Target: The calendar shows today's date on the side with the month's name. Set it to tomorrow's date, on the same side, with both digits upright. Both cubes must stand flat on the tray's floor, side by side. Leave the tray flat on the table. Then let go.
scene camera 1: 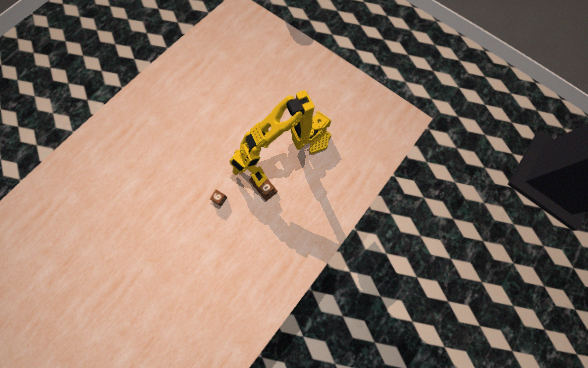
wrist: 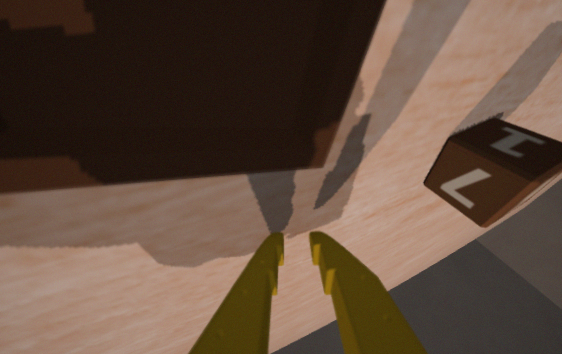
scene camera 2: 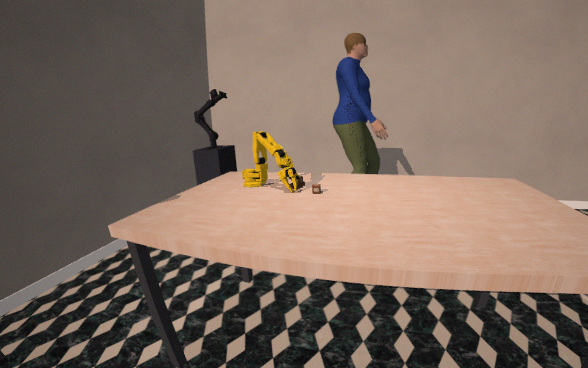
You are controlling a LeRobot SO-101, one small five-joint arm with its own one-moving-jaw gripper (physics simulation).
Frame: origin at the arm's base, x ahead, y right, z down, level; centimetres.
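Seen in the pictures: end effector, tool point: [scene camera 1: 238, 170] [wrist: 283, 244] [scene camera 2: 292, 191]; arm's base, origin of the base link: [scene camera 1: 308, 142] [scene camera 2: 258, 184].
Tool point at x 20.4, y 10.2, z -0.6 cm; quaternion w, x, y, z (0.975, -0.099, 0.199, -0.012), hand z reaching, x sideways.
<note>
Offsets run from my tool point to a thing's middle. Level surfaces: height alone.
The brown tray [scene camera 1: 270, 195] [scene camera 2: 301, 183] [wrist: 200, 100] is right beside the gripper. It looks large and dark at upper left in the wrist view and raised in scene camera 2, possibly tilted; its exact pose is unclear. A cube @(dx -0.7, dy -10.5, dz -2.0 cm) [scene camera 1: 266, 187] marked 0 shows at the tray in scene camera 1. The other brown cube @(dx +9.7, dy -1.4, dz -1.0 cm) [scene camera 1: 218, 197] [scene camera 2: 316, 189] [wrist: 482, 172] lies apart on the table; its top reads 6 or 9 in scene camera 1. My gripper [scene camera 1: 235, 173] [scene camera 2: 294, 190] [wrist: 297, 234] is shut to a narrow gap, empty, low between tray and loose cube. The month name is not readable.
The arm's base [scene camera 1: 320, 135] [scene camera 2: 254, 177] stands on the pale wooden table @(dz +0.6 cm) [scene camera 1: 150, 225] [scene camera 2: 375, 225]. The table's edge crosses the lower right of the wrist view. A person [scene camera 2: 352, 100] and a black arm on a pedestal [scene camera 2: 215, 162] are beyond the table.
</note>
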